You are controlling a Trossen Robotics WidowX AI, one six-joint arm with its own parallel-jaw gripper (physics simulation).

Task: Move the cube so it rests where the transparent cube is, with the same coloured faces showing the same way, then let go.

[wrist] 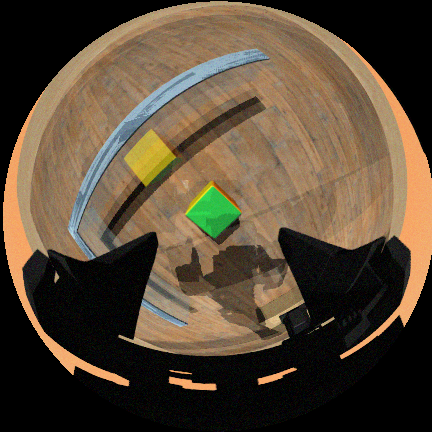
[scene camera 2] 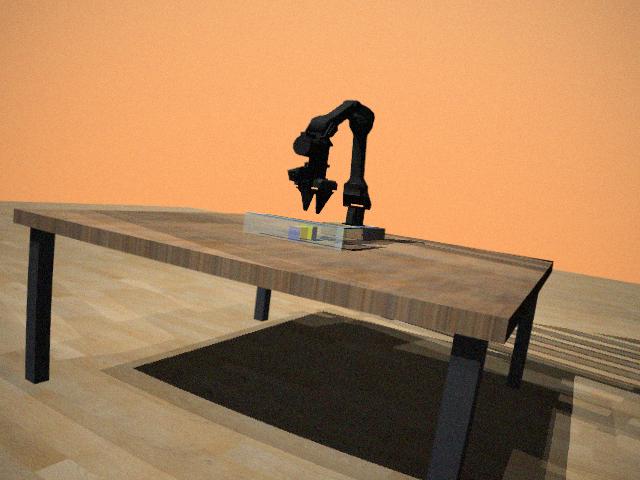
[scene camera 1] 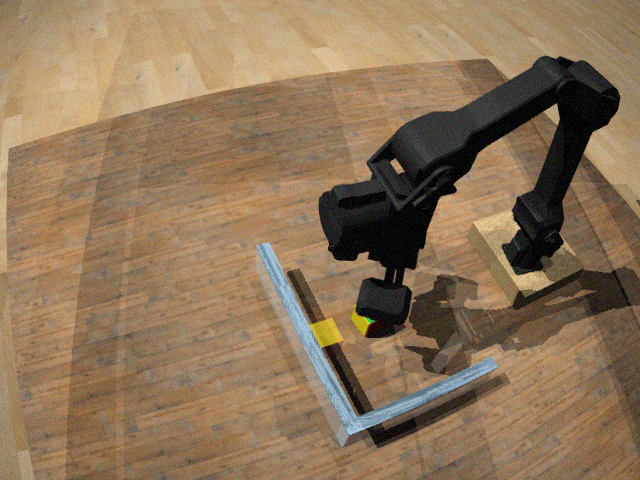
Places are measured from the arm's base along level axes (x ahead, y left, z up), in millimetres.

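Where they show: gripper, between the fingertips: (wrist: 218, 236) (scene camera 2: 311, 212); arm's base, origin of its link: (wrist: 293, 313) (scene camera 2: 354, 225) (scene camera 1: 522, 257).
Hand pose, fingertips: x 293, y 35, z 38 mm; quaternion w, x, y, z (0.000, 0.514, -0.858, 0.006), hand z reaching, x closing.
Things, the pixels of their top centre, and the offset from my fingertips.
- solid cube, centre of its top: (wrist: 213, 214) (scene camera 1: 373, 308) dx +2, dy +2, dz -40 mm
- transparent cube, centre of its top: (wrist: 146, 156) (scene camera 1: 324, 333) dx +82, dy +27, dz -40 mm
The solid cube (scene camera 1: 363, 322) (scene camera 2: 308, 232) (wrist: 213, 212) rests on the table, green face up. Its yellow side faces the long wall; a red side shows in scene camera 1 and an orange side in the wrist view. The transparent cube (scene camera 1: 326, 332) (scene camera 2: 294, 233) (wrist: 150, 157) stands apart from it, beside the long wall, yellow face up, with a green side in the wrist view and a bluish side in scene camera 2. My gripper (scene camera 2: 313, 211) (wrist: 218, 236) is open and empty above the solid cube. In scene camera 1 one finger hides part of that cube.
A long light-blue-topped wall (scene camera 1: 320, 361) (wrist: 165, 90) runs just beyond the transparent cube. It meets a shorter wall (scene camera 1: 423, 394) at a corner. The arm's base stands on a pale block (scene camera 1: 491, 232). Shadows of the arm and walls lie across the table.
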